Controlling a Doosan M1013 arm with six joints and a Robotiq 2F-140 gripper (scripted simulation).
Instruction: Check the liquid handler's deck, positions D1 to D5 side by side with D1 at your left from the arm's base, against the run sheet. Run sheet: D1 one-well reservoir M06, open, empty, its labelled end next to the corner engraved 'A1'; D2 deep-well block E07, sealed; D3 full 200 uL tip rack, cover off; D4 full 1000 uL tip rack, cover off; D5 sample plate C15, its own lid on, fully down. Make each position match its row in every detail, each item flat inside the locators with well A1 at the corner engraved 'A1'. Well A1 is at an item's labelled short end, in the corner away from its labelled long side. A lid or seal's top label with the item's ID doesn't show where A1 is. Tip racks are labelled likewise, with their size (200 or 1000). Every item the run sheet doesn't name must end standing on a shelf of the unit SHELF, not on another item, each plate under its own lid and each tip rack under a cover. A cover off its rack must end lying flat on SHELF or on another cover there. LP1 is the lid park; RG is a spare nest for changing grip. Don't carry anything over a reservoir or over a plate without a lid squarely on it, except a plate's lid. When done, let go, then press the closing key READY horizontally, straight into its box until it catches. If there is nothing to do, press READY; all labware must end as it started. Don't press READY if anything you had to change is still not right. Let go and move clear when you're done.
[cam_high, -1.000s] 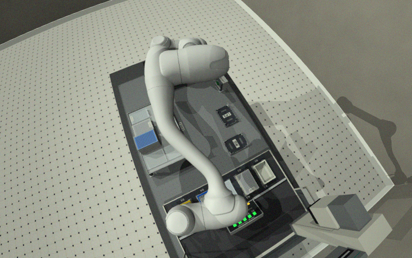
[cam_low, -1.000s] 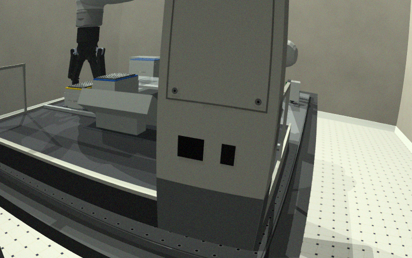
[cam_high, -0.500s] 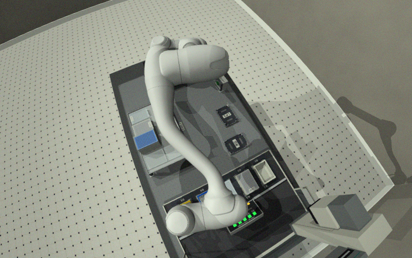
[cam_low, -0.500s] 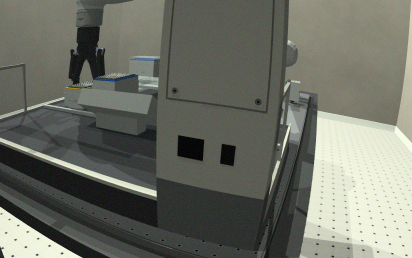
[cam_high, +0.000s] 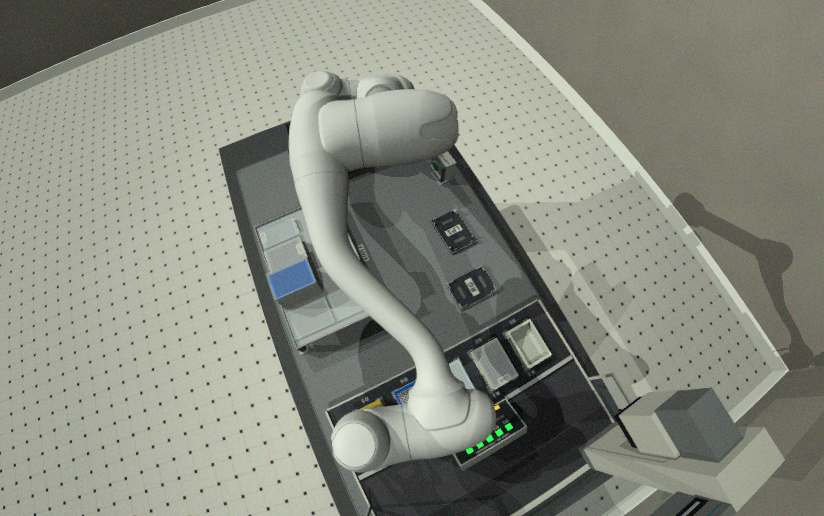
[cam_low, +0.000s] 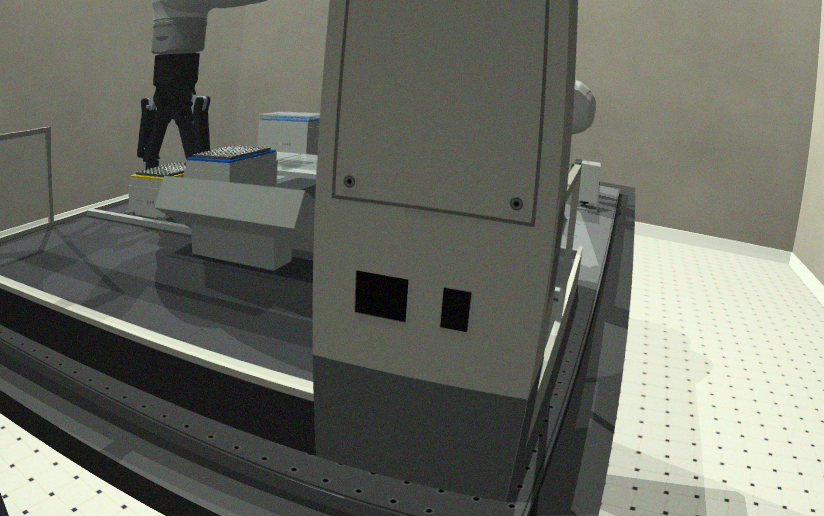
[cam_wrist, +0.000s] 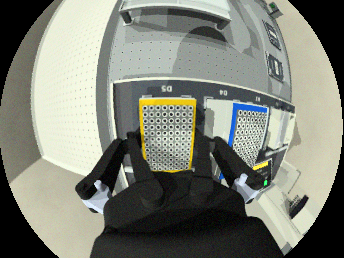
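Now: hand 1 cm short of the blue-rimmed tip rack, 13 cm to the right of it and 4 cm below it. Round my hand: flat lid: 25 cm to the left, 2 cm below; white well plate: 25 cm to the left, 3 cm below; yellow-rimmed tip rack: 1 cm ahead, 1 cm to the left, 1 cm above.
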